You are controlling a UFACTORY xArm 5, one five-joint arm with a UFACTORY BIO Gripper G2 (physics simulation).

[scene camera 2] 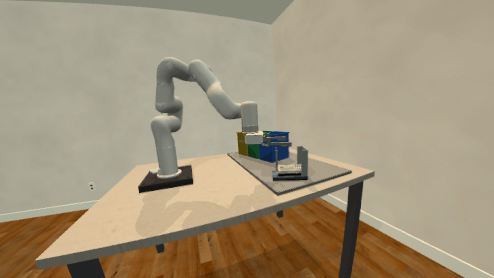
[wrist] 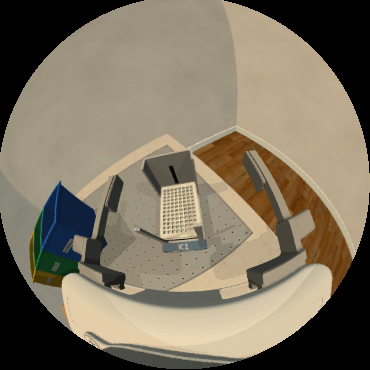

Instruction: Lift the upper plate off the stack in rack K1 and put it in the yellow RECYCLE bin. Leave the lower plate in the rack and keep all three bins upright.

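Places are measured from the arm's base along level axes (x ahead, y left, z up), in metres.
Pixels of known places: hand, its tool point: (scene camera 2: 283,141) (wrist: 177,182); arm's base, origin of its link: (scene camera 2: 169,174).
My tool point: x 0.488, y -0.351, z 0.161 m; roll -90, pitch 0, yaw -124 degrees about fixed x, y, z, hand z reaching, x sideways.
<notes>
For each thing: its top centre in the pictures, then the offset to it from my tool point. Level surfaces: height alone.
- Rack K1, centre of its top: (wrist: 164,187) (scene camera 2: 288,148) 0.035 m ahead, 0.009 m left, 0.040 m down
- cream upper plate, centre of its top: (wrist: 178,207) (scene camera 2: 290,167) 0.044 m ahead, 0.004 m left, 0.133 m down
- yellow bin, centre of its top: (scene camera 2: 249,131) 0.133 m ahead, 0.577 m left, 0.000 m up
- green bin, centre of its top: (wrist: 36,237) (scene camera 2: 260,132) 0.157 m ahead, 0.448 m left, 0.000 m up
- blue bin, centre of its top: (wrist: 47,211) (scene camera 2: 273,132) 0.180 m ahead, 0.319 m left, 0.000 m up
- perforated grey board, height of its surface: 0.180 m down
- table, height of its surface: 0.192 m down
Rack K1 (scene camera 2: 303,161) (wrist: 172,247) stands on the grey board, with a tall panel at its far end and thin posts at the label end. A cream upper plate (scene camera 2: 289,168) (wrist: 180,209) with a grid of wells lies flat in it. The lower plate cannot be made out separately. My gripper (scene camera 2: 287,141) (wrist: 184,179) is open and empty, above the rack's height; in the wrist view its fingers stand wide to both sides of the rack. The yellow bin (scene camera 2: 242,143) (wrist: 47,279) stands upright at the end of the bin row, partly hidden.
The green bin (scene camera 2: 254,151) (wrist: 55,265) and blue bin (scene camera 2: 275,153) (wrist: 72,215) stand upright beside the yellow one, behind my gripper in the scene view. The perforated grey board (scene camera 2: 325,170) (wrist: 135,270) lies on the table (scene camera 2: 210,210).
</notes>
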